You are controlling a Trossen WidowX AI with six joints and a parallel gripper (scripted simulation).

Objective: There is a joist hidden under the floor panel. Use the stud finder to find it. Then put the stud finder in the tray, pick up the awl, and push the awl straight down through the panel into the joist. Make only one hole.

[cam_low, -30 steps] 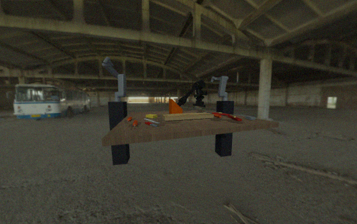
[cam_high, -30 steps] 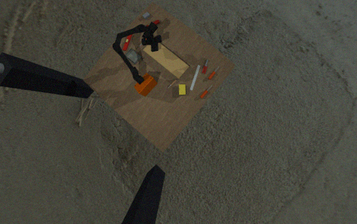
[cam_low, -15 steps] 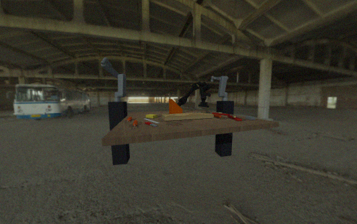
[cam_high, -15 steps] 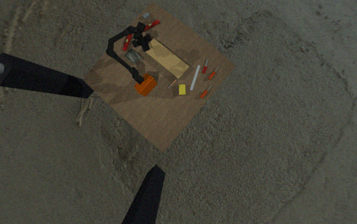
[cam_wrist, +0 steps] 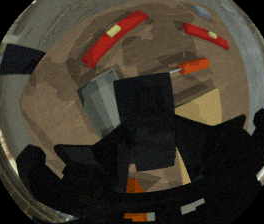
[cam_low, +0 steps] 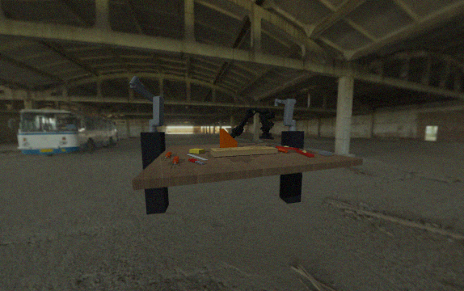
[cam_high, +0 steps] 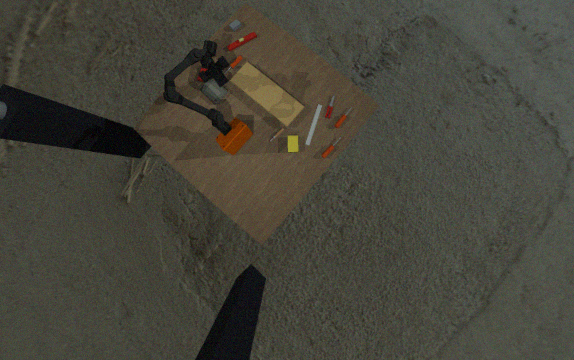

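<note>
Right now my gripper tip is 8 cm past the grey tray, 2 cm to the right of it and 11 cm above it. From my gripper tip the other things lie so: grey block (38 cm ahead, 30 cm to the left, 11 cm below); green light (2 cm to the left, 3 cm above); awl (53 cm to the right, 12 cm below).
</note>
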